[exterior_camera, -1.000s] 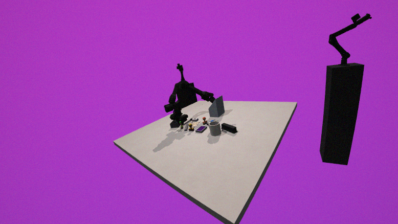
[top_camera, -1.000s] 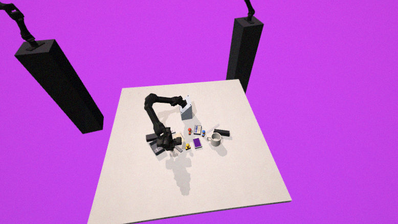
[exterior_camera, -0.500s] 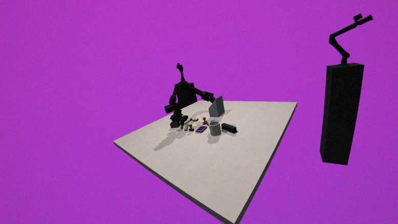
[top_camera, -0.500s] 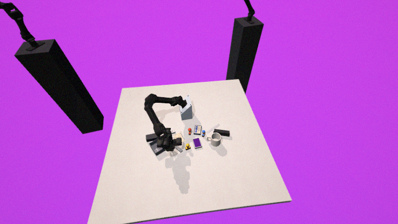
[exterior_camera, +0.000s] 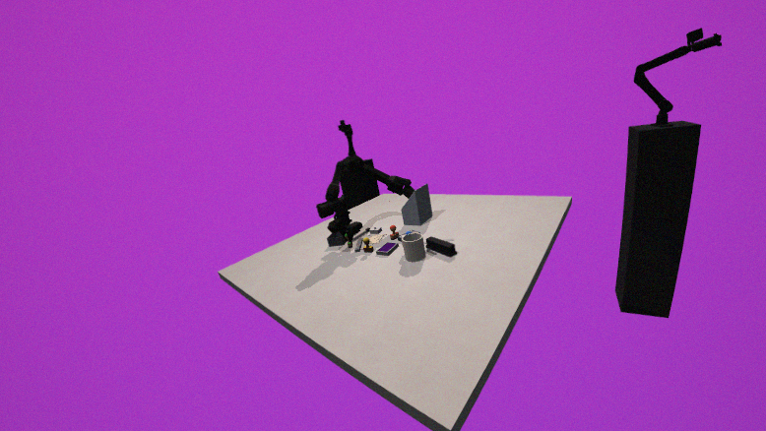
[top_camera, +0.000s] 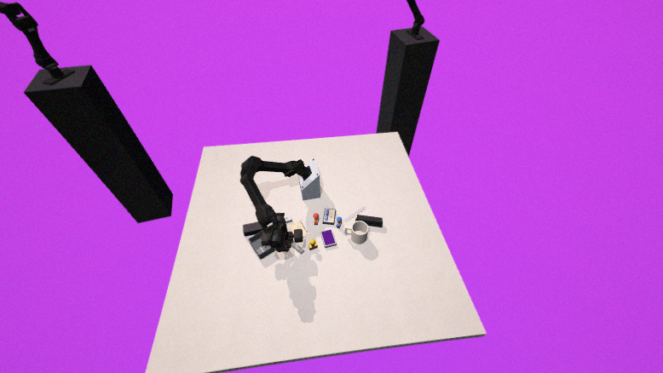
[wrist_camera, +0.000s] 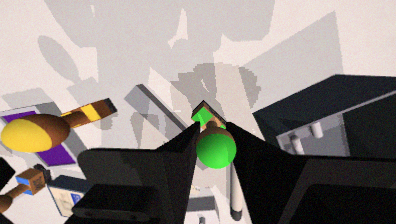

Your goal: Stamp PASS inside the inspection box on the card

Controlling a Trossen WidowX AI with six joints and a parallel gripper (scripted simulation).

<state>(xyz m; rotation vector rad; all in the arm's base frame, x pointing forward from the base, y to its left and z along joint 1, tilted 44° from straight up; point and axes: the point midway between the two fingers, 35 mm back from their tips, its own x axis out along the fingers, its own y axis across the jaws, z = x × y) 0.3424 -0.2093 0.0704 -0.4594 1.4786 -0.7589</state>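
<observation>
My gripper tip is now 10 mm past the grey bar, 50 mm to the right of it and 20 mm above it. Also, from my gripper tip: beige card 90 mm behind, 90 mm to the left, 30 mm below; then green-knobbed stamp right at my gripper tip; then yellow-knobbed stamp 30 mm ahead, 130 mm to the left.
</observation>
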